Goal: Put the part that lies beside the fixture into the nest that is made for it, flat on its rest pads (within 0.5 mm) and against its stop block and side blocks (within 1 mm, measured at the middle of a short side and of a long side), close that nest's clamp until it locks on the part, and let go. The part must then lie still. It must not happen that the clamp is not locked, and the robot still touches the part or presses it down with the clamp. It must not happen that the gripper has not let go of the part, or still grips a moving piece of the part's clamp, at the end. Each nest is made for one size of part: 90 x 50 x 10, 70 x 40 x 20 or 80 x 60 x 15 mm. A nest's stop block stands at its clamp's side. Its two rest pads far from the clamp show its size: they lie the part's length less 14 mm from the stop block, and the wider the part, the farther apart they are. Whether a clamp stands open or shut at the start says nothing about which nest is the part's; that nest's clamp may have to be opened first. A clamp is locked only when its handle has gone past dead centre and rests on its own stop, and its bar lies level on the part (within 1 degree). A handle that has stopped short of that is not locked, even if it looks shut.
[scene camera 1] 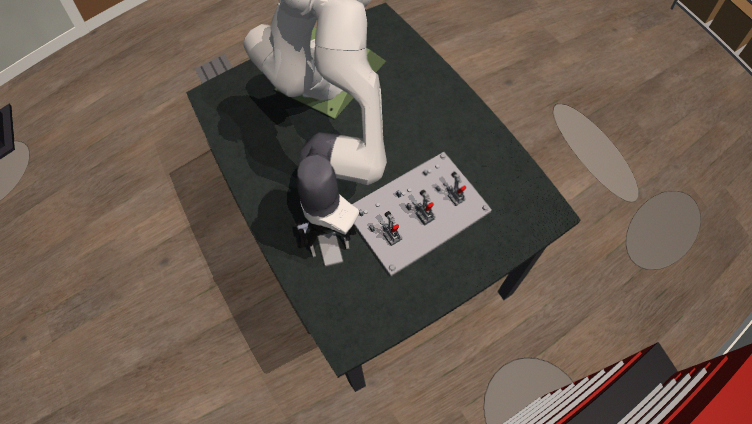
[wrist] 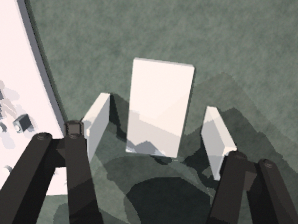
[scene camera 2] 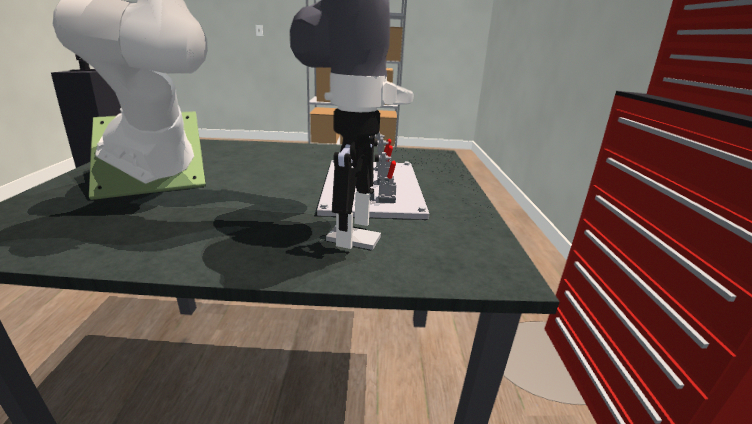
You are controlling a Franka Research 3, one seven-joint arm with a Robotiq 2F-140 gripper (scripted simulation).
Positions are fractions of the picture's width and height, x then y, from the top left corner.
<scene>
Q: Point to a part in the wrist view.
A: At 0.54,0.40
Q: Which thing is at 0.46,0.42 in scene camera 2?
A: My gripper.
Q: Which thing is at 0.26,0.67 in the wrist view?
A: My gripper.
</scene>
